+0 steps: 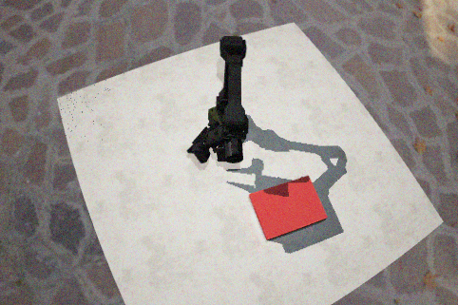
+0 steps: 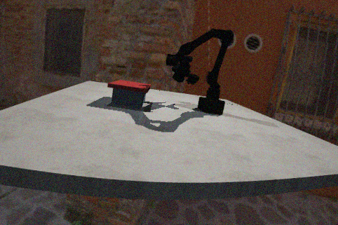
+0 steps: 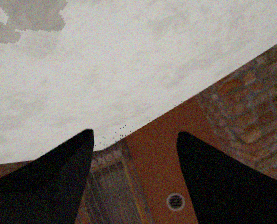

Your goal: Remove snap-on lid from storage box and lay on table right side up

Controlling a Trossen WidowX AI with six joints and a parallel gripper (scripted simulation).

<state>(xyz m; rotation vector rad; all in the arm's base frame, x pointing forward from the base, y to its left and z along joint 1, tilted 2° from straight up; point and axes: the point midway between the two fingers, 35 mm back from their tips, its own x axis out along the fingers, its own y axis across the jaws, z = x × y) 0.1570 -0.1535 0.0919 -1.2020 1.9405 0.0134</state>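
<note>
The red lid is 29 cm ahead of my gripper tip, 28 cm to the left of it and 4 cm below it. Round my gripper tip: storage box (29 cm ahead, 28 cm to the left, 9 cm below).
</note>
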